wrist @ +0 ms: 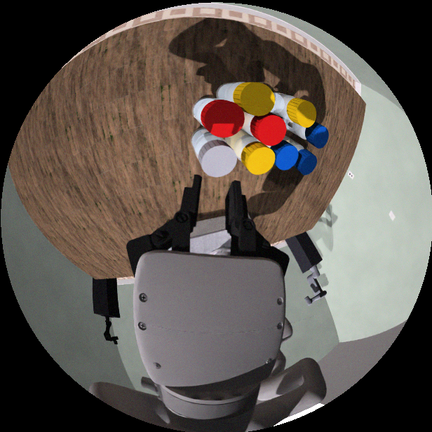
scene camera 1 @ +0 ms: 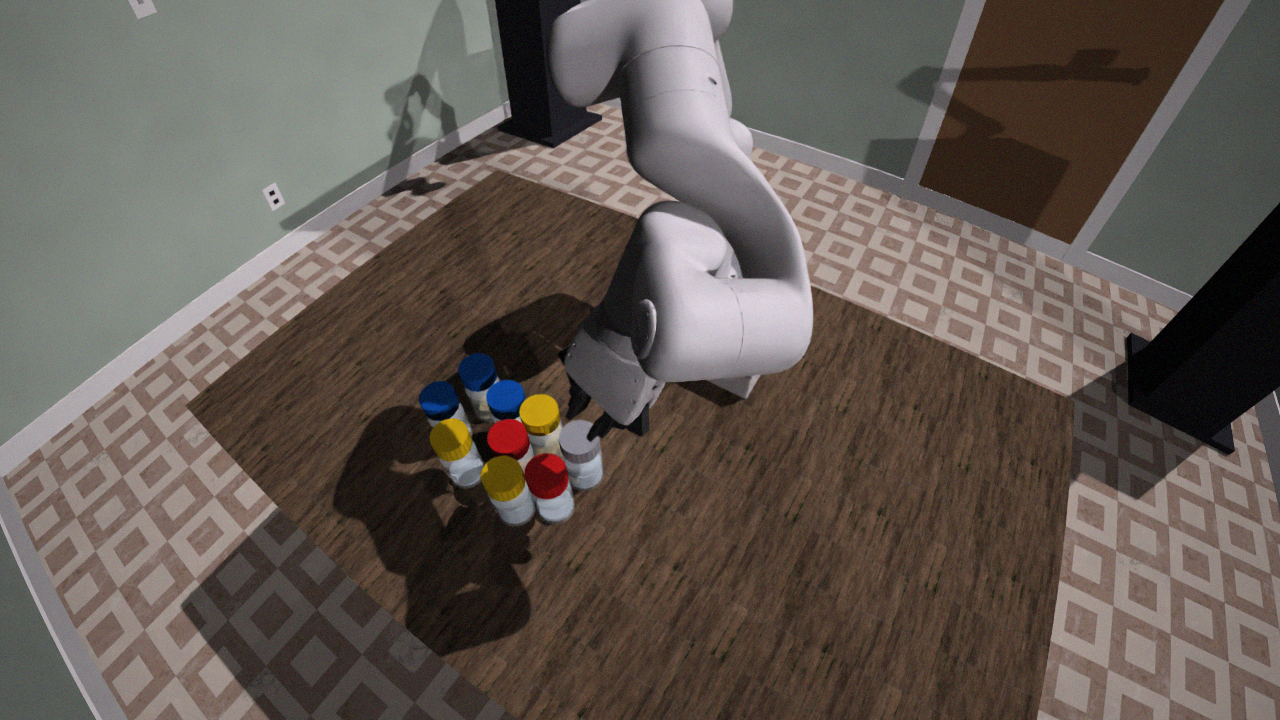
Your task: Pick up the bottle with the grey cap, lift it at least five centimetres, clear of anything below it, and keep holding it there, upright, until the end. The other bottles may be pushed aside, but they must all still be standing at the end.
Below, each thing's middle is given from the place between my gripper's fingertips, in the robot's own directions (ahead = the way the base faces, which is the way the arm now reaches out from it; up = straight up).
The red-capped bottle [scene camera 1: 546, 475] is 130 mm below my hand, 50 mm ahead of it and 30 mm to the right of it. From my hand the other things lie so: grey-capped bottle [scene camera 1: 583, 459] (130 mm below, 30 mm to the right, 10 mm behind).
